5 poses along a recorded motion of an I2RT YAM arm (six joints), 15 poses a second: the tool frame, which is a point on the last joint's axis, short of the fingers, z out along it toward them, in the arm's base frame.
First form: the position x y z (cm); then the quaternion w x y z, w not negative.
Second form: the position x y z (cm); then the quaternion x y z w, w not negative. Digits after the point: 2 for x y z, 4 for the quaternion.
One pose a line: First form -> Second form
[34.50, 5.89, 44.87, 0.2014, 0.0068, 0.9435, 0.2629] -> [34.50, 5.89, 44.87, 0.0068, 0.9435, 0.2629, 0.2014]
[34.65, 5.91, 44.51, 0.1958, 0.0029, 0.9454, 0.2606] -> [34.65, 5.91, 44.51, 0.0029, 0.9454, 0.2606, 0.1958]
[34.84, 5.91, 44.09, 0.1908, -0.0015, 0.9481, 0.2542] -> [34.84, 5.91, 44.09, -0.0015, 0.9481, 0.2542, 0.1908]
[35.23, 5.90, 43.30, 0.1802, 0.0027, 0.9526, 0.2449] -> [35.23, 5.90, 43.30, 0.0027, 0.9526, 0.2449, 0.1802]
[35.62, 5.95, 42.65, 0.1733, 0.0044, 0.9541, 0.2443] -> [35.62, 5.95, 42.65, 0.0044, 0.9541, 0.2443, 0.1733]
